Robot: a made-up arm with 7 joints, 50 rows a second.
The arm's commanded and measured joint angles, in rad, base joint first. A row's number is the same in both.
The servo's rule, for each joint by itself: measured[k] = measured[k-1] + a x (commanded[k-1-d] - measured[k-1]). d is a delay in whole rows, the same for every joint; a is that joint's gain. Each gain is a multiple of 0.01, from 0.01 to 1. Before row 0 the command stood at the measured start. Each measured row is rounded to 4 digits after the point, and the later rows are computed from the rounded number. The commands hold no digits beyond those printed.
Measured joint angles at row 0: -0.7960 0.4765 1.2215 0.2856 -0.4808 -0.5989 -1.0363
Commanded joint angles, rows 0 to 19: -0.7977 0.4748 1.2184 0.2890 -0.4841 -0.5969 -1.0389; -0.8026 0.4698 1.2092 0.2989 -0.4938 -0.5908 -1.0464; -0.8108 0.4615 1.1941 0.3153 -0.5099 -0.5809 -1.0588; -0.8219 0.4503 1.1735 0.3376 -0.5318 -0.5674 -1.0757; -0.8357 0.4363 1.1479 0.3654 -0.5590 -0.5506 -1.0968; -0.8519 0.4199 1.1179 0.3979 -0.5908 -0.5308 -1.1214; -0.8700 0.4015 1.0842 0.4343 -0.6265 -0.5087 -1.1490; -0.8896 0.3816 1.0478 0.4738 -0.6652 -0.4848 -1.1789; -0.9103 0.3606 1.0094 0.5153 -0.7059 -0.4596 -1.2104; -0.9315 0.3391 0.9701 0.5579 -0.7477 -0.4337 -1.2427; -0.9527 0.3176 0.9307 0.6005 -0.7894 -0.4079 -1.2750; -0.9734 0.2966 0.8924 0.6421 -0.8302 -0.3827 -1.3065; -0.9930 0.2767 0.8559 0.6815 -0.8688 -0.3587 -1.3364; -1.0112 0.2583 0.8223 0.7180 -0.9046 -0.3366 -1.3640; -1.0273 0.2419 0.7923 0.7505 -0.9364 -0.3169 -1.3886; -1.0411 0.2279 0.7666 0.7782 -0.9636 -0.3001 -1.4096; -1.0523 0.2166 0.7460 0.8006 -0.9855 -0.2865 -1.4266; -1.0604 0.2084 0.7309 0.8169 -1.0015 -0.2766 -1.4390; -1.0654 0.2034 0.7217 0.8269 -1.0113 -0.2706 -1.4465; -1.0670 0.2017 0.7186 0.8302 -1.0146 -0.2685 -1.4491
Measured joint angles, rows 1 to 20: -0.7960 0.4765 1.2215 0.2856 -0.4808 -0.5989 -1.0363; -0.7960 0.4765 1.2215 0.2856 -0.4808 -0.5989 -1.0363; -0.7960 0.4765 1.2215 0.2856 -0.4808 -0.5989 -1.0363; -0.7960 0.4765 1.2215 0.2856 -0.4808 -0.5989 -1.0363; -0.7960 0.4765 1.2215 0.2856 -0.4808 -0.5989 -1.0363; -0.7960 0.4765 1.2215 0.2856 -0.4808 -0.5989 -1.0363; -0.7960 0.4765 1.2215 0.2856 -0.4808 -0.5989 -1.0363; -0.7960 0.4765 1.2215 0.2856 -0.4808 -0.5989 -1.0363; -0.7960 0.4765 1.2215 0.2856 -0.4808 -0.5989 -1.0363; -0.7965 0.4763 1.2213 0.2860 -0.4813 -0.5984 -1.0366; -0.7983 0.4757 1.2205 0.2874 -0.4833 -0.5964 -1.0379; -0.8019 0.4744 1.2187 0.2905 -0.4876 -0.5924 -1.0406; -0.8077 0.4722 1.2155 0.2957 -0.4947 -0.5859 -1.0452; -0.8158 0.4690 1.2108 0.3034 -0.5050 -0.5767 -1.0519; -0.8263 0.4646 1.2043 0.3138 -0.5187 -0.5648 -1.0609; -0.8390 0.4589 1.1959 0.3271 -0.5359 -0.5502 -1.0724; -0.8537 0.4519 1.1855 0.3432 -0.5566 -0.5332 -1.0862; -0.8701 0.4437 1.1732 0.3621 -0.5805 -0.5141 -1.1023; -0.8879 0.4343 1.1590 0.3836 -0.6073 -0.4932 -1.1206; -0.9067 0.4238 1.1430 0.4075 -0.6364 -0.4710 -1.1407
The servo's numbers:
d 9
a 0.29 0.09 0.07 0.11 0.16 0.26 0.13

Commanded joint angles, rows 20 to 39: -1.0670 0.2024 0.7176 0.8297 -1.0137 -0.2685 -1.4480; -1.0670 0.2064 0.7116 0.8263 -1.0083 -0.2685 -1.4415; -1.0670 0.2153 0.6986 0.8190 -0.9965 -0.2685 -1.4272; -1.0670 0.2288 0.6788 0.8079 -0.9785 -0.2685 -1.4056; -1.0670 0.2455 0.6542 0.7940 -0.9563 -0.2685 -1.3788; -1.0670 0.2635 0.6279 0.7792 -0.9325 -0.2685 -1.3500; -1.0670 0.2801 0.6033 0.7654 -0.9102 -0.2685 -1.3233; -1.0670 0.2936 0.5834 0.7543 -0.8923 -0.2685 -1.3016; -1.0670 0.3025 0.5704 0.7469 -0.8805 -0.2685 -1.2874; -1.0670 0.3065 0.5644 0.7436 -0.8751 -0.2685 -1.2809; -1.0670 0.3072 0.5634 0.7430 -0.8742 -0.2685 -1.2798; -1.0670 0.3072 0.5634 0.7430 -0.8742 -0.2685 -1.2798; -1.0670 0.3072 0.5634 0.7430 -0.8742 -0.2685 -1.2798; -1.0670 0.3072 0.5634 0.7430 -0.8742 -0.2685 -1.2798; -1.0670 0.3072 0.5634 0.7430 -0.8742 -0.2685 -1.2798; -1.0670 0.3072 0.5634 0.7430 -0.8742 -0.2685 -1.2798; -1.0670 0.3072 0.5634 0.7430 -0.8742 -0.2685 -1.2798; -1.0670 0.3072 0.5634 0.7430 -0.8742 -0.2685 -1.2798; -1.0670 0.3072 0.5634 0.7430 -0.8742 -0.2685 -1.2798; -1.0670 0.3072 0.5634 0.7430 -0.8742 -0.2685 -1.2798
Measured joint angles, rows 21 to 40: -0.9260 0.4124 1.1255 0.4333 -0.6674 -0.4480 -1.1623; -0.9454 0.4002 1.1066 0.4606 -0.6996 -0.4248 -1.1849; -0.9645 0.3874 1.0867 0.4889 -0.7324 -0.4019 -1.2082; -0.9827 0.3743 1.0661 0.5177 -0.7650 -0.3798 -1.2317; -0.9996 0.3611 1.0451 0.5464 -0.7968 -0.3591 -1.2548; -1.0149 0.3481 1.0242 0.5744 -0.8270 -0.3402 -1.2771; -1.0281 0.3355 1.0037 0.6011 -0.8549 -0.3237 -1.2981; -1.0389 0.3236 0.9840 0.6259 -0.8799 -0.3099 -1.3174; -1.0470 0.3126 0.9654 0.6484 -0.9015 -0.2991 -1.3345; -1.0528 0.3027 0.9481 0.6683 -0.9195 -0.2911 -1.3493; -1.0569 0.2940 0.9315 0.6857 -0.9337 -0.2852 -1.3613; -1.0598 0.2869 0.9152 0.7004 -0.9437 -0.2809 -1.3699; -1.0619 0.2817 0.8987 0.7122 -0.9493 -0.2777 -1.3745; -1.0634 0.2784 0.8816 0.7212 -0.9504 -0.2753 -1.3751; -1.0644 0.2771 0.8638 0.7276 -0.9475 -0.2735 -1.3718; -1.0652 0.2774 0.8456 0.7318 -0.9415 -0.2722 -1.3655; -1.0657 0.2789 0.8272 0.7343 -0.9336 -0.2712 -1.3572; -1.0661 0.2810 0.8092 0.7357 -0.9251 -0.2705 -1.3481; -1.0664 0.2833 0.7921 0.7366 -0.9171 -0.2700 -1.3394; -1.0666 0.2855 0.7761 0.7373 -0.9102 -0.2696 -1.3317
